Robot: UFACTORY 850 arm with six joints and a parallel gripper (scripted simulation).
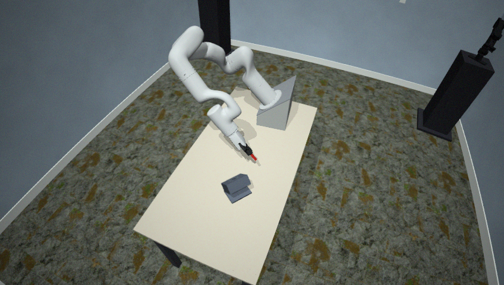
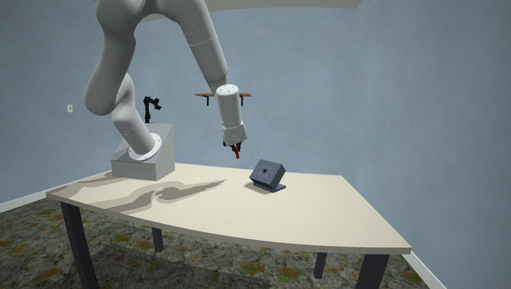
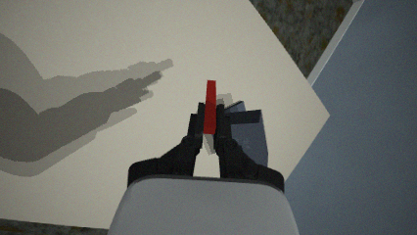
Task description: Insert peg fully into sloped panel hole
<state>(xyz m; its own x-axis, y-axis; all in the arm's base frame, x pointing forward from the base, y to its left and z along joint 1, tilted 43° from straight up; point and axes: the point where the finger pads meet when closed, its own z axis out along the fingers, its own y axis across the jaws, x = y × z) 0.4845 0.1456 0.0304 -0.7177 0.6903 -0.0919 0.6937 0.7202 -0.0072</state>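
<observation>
The grey base plate is 17 cm ahead of my hand, 2 cm to the left of it and 18 cm below it. From my hand the other things lie so: red peg 2 cm to the left, 3 cm below.
</observation>
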